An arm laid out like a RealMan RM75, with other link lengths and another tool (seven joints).
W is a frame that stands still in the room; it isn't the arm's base.
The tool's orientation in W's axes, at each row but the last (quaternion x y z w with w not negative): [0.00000 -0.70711 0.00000 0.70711]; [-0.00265 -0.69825 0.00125 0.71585]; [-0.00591 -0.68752 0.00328 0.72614]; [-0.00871 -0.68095 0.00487 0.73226]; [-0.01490 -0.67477 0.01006 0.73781]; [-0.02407 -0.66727 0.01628 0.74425]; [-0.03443 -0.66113 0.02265 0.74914]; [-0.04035 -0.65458 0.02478 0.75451]
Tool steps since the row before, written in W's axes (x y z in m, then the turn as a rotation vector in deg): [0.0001 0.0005 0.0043 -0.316 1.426 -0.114]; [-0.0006 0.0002 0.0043 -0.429 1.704 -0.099]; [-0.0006 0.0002 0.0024 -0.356 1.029 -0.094]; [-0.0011 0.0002 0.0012 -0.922 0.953 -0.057]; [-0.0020 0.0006 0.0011 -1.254 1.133 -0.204]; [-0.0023 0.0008 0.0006 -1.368 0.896 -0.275]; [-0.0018 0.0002 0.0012 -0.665 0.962 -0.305]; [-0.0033 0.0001 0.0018 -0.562 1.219 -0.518]
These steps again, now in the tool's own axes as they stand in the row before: [0.0043 0.0005 -0.0001 -0.114 1.426 0.316]; [0.0043 0.0002 0.0007 -0.100 1.704 0.430]; [0.0024 0.0002 0.0007 -0.100 1.029 0.355]; [0.0011 0.0002 0.0012 -0.106 0.950 0.921]; [0.0009 0.0005 0.0021 -0.275 1.133 1.240]; [0.0004 0.0007 0.0024 -0.372 0.900 1.343]; [0.0010 0.0001 0.0019 -0.308 0.976 0.643]; [0.0013 -0.0001 0.0035 -0.480 1.253 0.519]
